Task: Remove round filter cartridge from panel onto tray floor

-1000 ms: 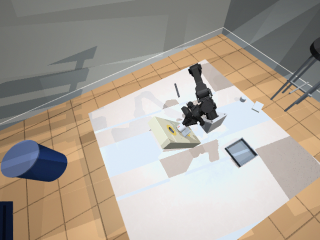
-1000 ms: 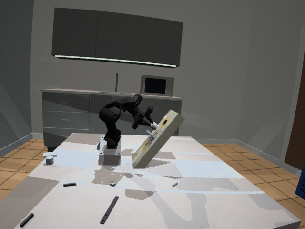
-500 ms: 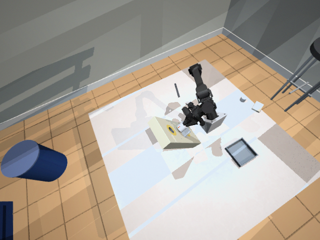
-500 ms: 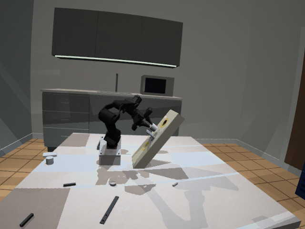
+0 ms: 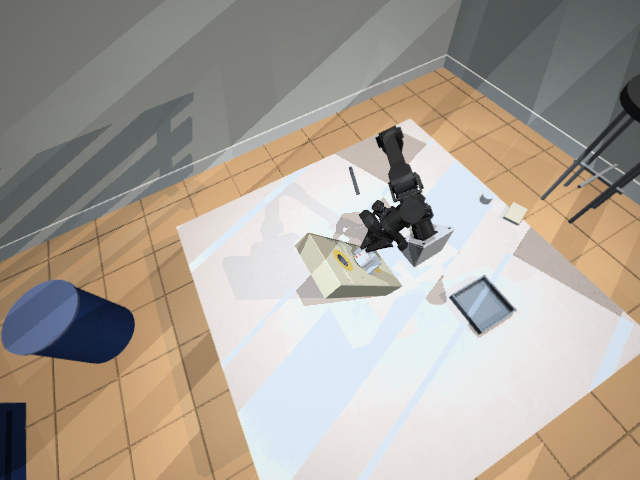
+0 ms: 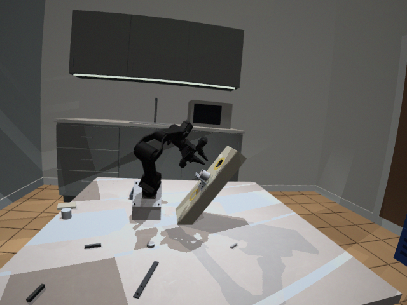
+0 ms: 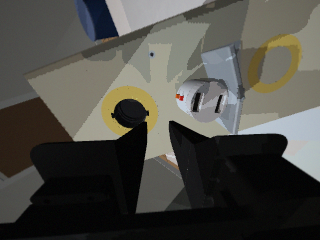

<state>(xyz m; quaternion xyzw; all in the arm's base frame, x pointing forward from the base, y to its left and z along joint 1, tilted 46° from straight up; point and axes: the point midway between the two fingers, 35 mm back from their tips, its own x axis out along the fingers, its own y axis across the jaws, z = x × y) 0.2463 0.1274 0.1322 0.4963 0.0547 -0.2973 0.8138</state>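
Right now the filter cartridge is 10 mm behind my gripper tip and 60 mm below it. The rest, counted from my gripper tip: tray (320 mm behind, 290 mm to the left, 280 mm below); beige block (710 mm behind, 90 mm to the left, 280 mm below).
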